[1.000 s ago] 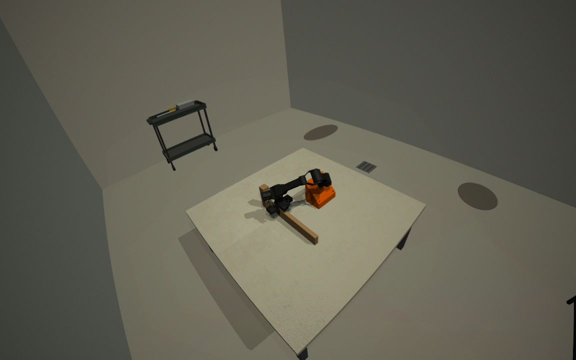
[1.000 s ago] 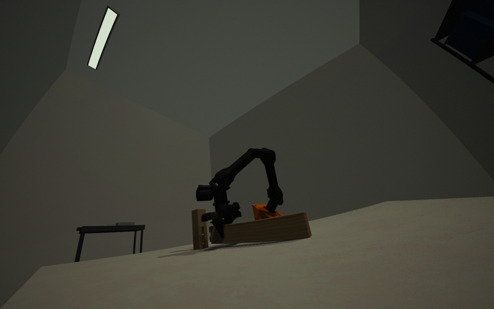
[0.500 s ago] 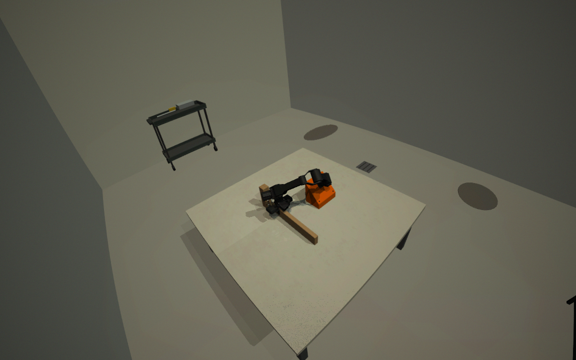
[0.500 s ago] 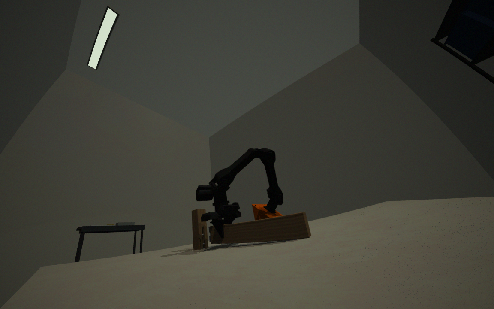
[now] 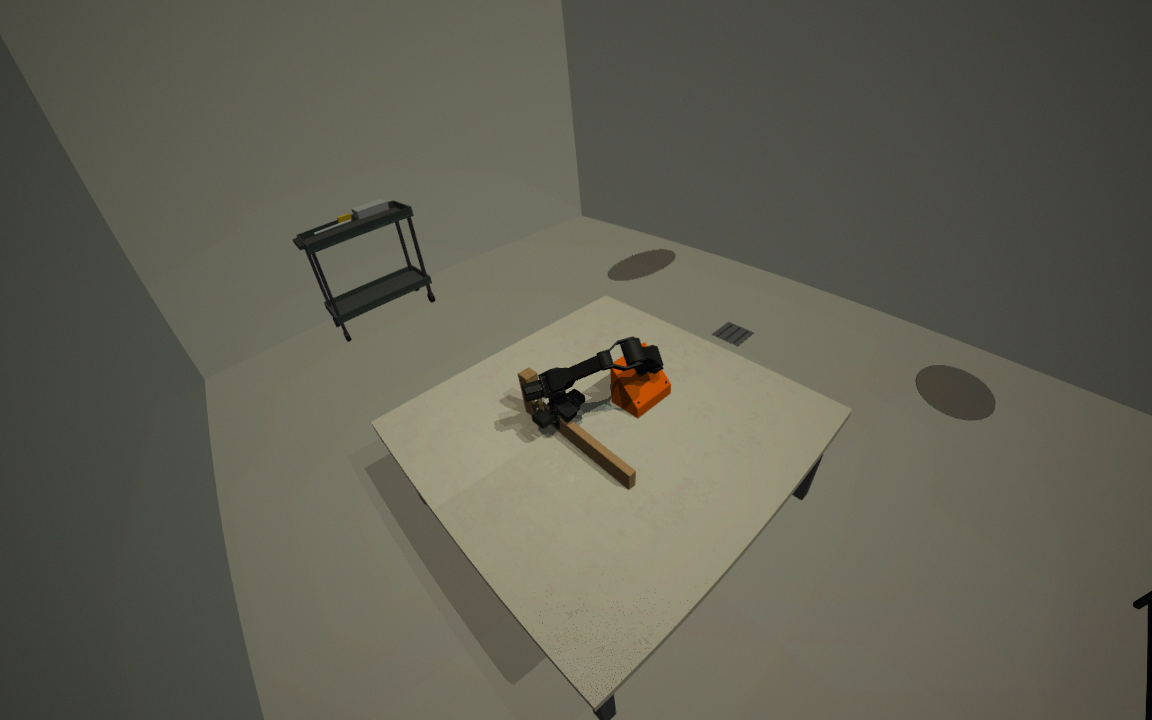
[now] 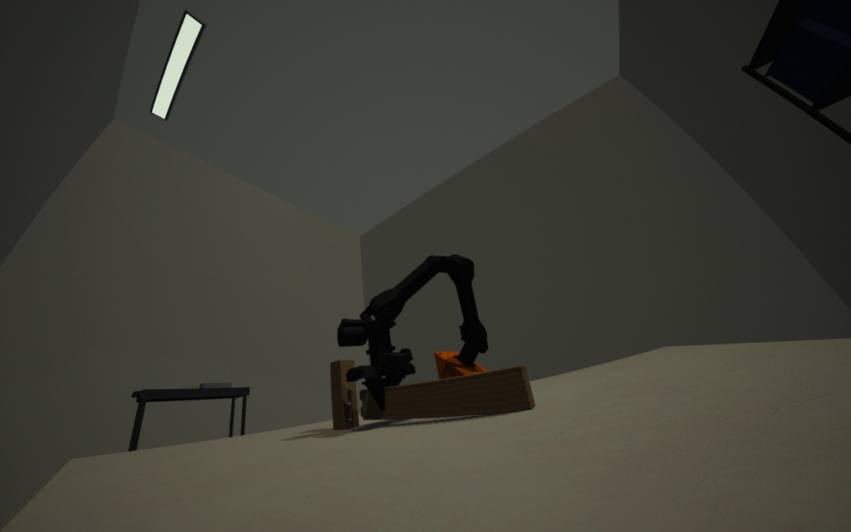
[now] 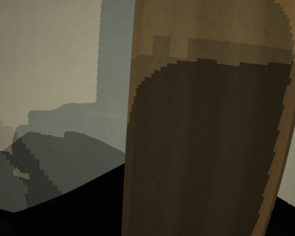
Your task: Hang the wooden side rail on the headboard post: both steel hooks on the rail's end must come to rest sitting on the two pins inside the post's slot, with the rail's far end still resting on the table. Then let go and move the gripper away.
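My gripper tip is now 16 cm to the left of the headboard post and 4 cm below it.
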